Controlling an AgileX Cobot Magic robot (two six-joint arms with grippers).
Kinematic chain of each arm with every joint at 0, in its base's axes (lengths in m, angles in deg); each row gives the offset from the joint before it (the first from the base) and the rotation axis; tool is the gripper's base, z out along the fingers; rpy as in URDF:
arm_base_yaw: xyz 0 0 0.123 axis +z
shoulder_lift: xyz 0 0 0 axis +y
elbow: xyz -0.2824 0 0.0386 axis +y
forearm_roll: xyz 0.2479 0 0.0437 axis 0.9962 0 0.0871
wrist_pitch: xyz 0 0 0 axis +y
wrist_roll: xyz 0.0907 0 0.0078 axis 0.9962 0 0.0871
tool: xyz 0 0 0 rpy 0 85 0
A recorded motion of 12 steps. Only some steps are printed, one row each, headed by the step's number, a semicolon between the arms.
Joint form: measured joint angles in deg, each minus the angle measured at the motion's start. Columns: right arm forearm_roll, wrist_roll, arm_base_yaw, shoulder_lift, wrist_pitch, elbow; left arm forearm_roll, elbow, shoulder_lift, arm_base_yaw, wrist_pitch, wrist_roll.
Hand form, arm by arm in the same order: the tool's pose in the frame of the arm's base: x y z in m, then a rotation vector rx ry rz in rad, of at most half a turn. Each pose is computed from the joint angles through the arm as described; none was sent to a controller.
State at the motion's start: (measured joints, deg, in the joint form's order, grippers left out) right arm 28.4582 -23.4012 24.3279 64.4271 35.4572 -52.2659; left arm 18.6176 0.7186 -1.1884 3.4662 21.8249 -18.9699
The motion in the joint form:
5: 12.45 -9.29 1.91 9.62 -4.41 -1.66; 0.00 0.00 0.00 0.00 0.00 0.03
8: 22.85 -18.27 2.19 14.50 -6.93 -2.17; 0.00 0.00 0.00 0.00 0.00 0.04
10: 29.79 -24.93 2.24 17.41 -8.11 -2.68; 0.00 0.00 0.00 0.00 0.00 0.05
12: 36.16 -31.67 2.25 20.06 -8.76 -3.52; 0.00 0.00 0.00 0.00 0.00 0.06
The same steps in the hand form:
5: 0.2315 0.1484 0.3062 -0.6283 2.2128 0.6657; 0.0508 0.0139 0.1775 -0.1641 1.8308 0.1325
8: 0.2475 0.1615 0.2922 -0.6151 2.1991 0.7305; 0.0508 0.0139 0.1775 -0.1639 1.8308 0.1326
10: 0.2575 0.1686 0.2843 -0.6116 2.1821 0.7612; 0.0508 0.0139 0.1775 -0.1638 1.8309 0.1327
12: 0.2670 0.1750 0.2783 -0.6186 2.1580 0.7822; 0.0508 0.0139 0.1775 -0.1636 1.8309 0.1329

